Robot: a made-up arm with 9 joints. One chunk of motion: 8 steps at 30 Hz.
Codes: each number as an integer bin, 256 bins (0 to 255) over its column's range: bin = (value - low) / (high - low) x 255, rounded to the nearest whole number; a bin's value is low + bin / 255 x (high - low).
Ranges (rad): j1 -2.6..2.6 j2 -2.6..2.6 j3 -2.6..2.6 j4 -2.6..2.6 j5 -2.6..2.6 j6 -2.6..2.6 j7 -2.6..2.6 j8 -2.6..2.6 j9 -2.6..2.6
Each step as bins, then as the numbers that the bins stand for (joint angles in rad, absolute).
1 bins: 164 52 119 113 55 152 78 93 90
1 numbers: 0.7443 -1.5396 -0.1733 -0.2957 -1.4784 0.4996 -1.0094 -0.7035 -0.7647
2 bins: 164 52 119 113 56 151 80 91 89
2 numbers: 0.7443 -1.5396 -0.1733 -0.2957 -1.4580 0.4792 -0.9686 -0.7443 -0.7851
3 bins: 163 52 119 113 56 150 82 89 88
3 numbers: 0.7239 -1.5396 -0.1733 -0.2957 -1.4580 0.4588 -0.9278 -0.7851 -0.8055
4 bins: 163 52 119 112 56 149 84 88 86
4 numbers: 0.7239 -1.5396 -0.1733 -0.3161 -1.4580 0.4384 -0.8871 -0.8055 -0.8463
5 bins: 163 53 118 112 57 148 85 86 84
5 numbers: 0.7239 -1.5192 -0.1937 -0.3161 -1.4376 0.4180 -0.8667 -0.8463 -0.8871
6 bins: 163 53 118 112 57 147 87 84 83
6 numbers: 0.7239 -1.5192 -0.1937 -0.3161 -1.4376 0.3976 -0.8259 -0.8871 -0.9075
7 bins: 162 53 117 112 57 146 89 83 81
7 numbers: 0.7035 -1.5192 -0.2141 -0.3161 -1.4376 0.3773 -0.7851 -0.9075 -0.9482
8 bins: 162 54 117 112 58 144 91 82 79
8 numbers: 0.7035 -1.4988 -0.2141 -0.3161 -1.4173 0.3365 -0.7443 -0.9278 -0.9890
